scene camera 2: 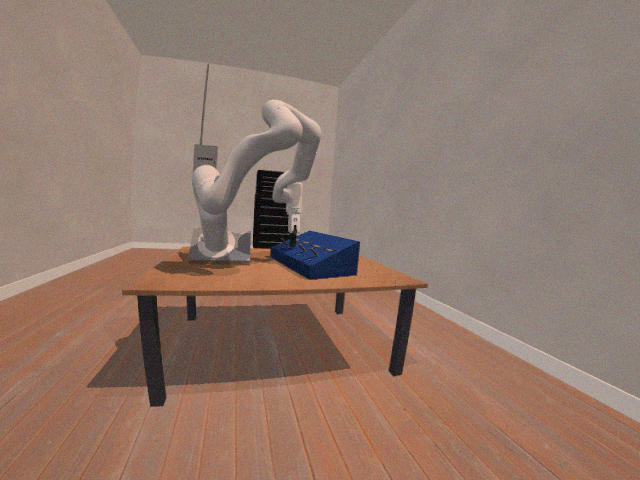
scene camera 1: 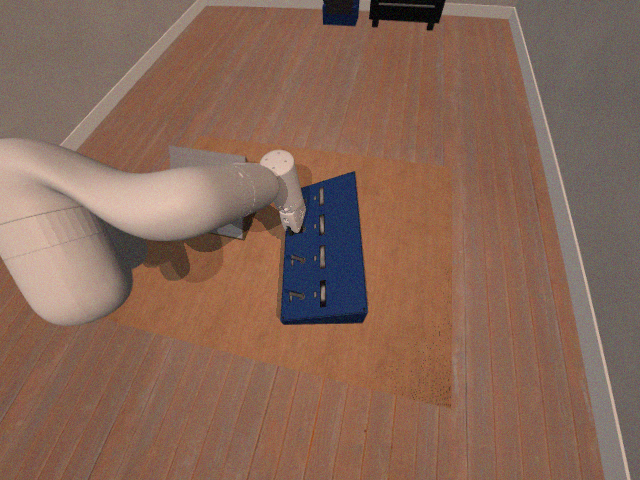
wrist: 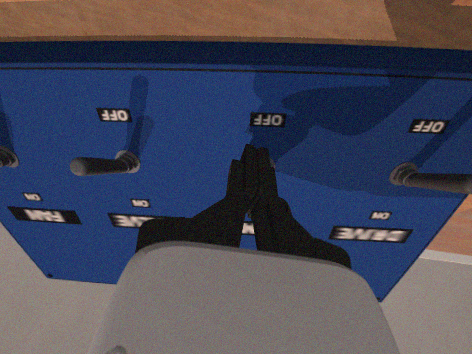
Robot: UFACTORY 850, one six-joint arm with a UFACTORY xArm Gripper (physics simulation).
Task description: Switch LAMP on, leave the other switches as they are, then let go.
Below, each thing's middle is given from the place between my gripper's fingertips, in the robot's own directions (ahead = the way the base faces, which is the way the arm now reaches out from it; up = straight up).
Right now my hand is 9 cm short of the blue switch box (scene camera 1: 331,278), 2 cm to the left of it and 2 cm above it. The rest, counted from my hand: valve lever (wrist: 82,166): 10 cm to the right, 3 cm ahead, 1 cm above.
